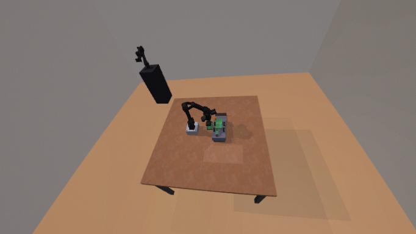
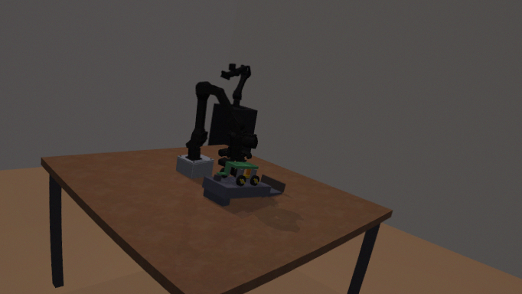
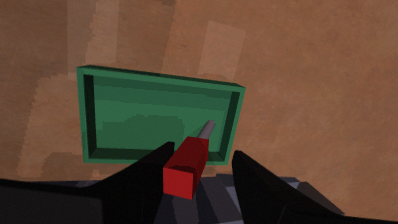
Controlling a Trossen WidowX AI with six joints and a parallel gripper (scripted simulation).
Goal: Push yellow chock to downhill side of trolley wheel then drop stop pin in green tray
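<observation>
The green tray is 60 mm below my gripper tip and 20 mm to the right of it. From my gripper tip the other things lie so: yellow-orange chock 80 mm ahead, 30 mm above, 10 mm to the right; stop pin 10 mm below; grey ramp 140 mm ahead, 100 mm to the right.
</observation>
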